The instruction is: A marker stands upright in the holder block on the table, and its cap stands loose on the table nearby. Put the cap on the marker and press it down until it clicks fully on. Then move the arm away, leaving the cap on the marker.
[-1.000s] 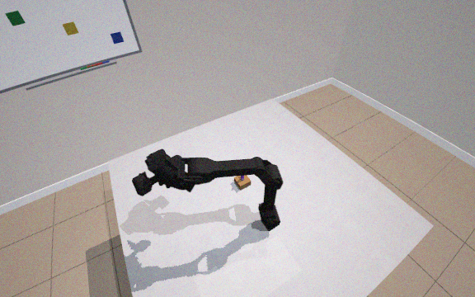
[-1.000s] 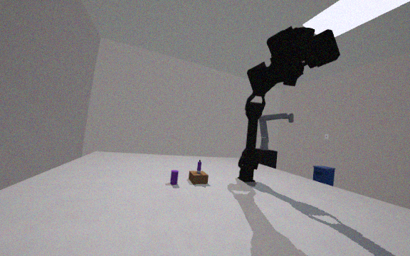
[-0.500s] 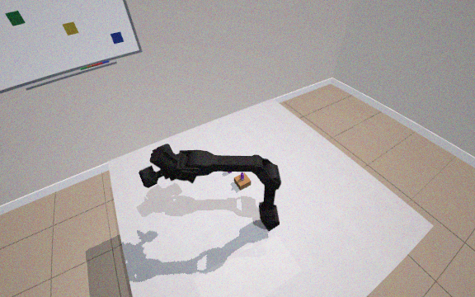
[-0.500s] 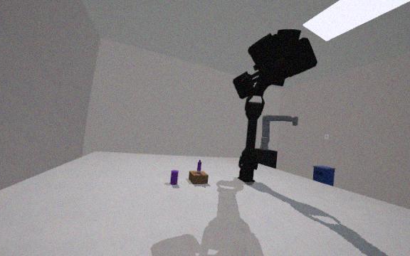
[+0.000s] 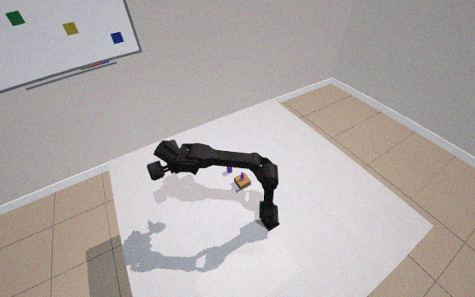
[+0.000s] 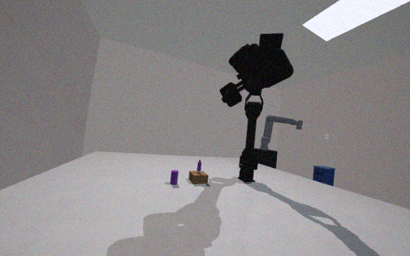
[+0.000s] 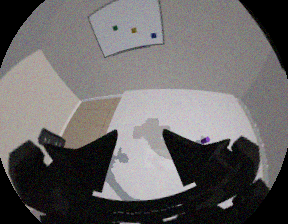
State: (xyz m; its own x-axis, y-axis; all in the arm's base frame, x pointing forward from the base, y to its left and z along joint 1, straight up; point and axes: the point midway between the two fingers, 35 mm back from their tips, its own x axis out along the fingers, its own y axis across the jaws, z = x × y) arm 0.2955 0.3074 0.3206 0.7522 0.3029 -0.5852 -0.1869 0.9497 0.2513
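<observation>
The purple cap lies 50 mm ahead of my gripper tip, 300 mm to the right of it and 280 mm below it. The rest, counted from my gripper tip: tan holder block 60 mm behind, 320 mm to the right, 280 mm below.
</observation>
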